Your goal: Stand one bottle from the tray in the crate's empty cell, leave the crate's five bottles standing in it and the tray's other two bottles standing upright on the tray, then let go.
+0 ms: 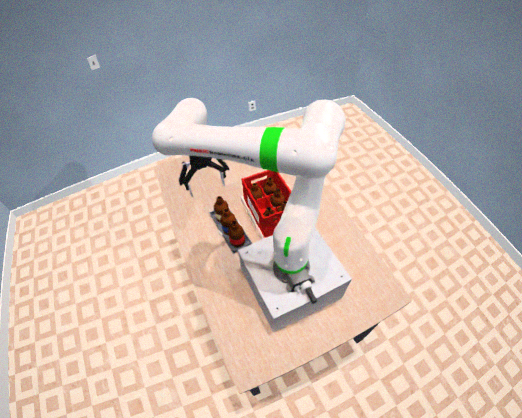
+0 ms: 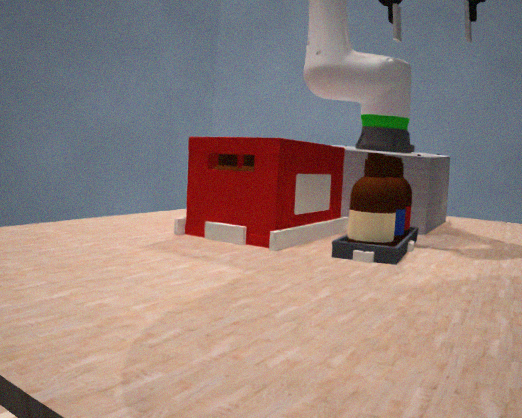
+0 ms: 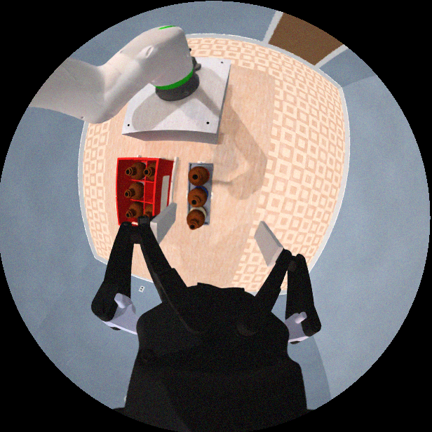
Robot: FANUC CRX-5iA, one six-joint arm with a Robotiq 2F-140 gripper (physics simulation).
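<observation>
My gripper (image 1: pixel 207 189) and (image 3: pixel 217 220). Cream-label bottle (image 2: pixel 373 199). Blue-labelled bottle (image 2: pixel 391 166).
</observation>
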